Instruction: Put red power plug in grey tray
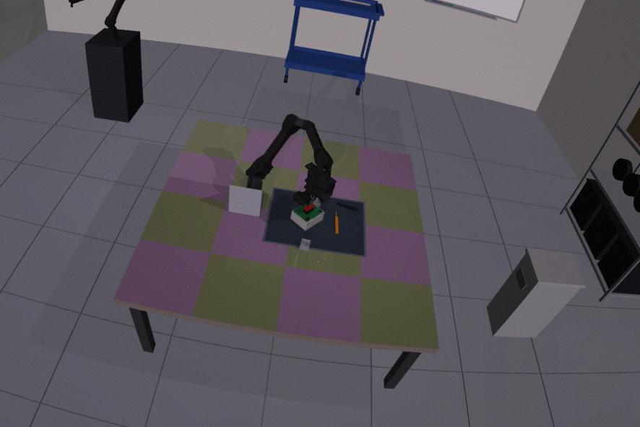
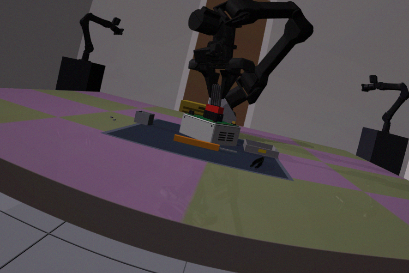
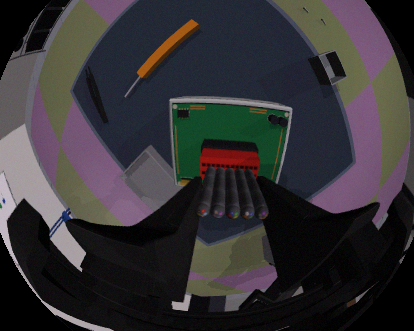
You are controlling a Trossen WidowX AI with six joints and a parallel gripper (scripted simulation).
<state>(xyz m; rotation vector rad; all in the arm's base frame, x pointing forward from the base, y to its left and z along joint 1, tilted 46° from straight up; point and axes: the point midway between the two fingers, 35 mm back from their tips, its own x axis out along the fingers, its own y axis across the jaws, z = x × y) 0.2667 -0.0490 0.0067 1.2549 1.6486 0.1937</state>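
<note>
My gripper tip is now 2 cm above the red power plug. From my gripper tip the other things lie so: dark mat: 11 cm below, 5 cm ahead.
</note>
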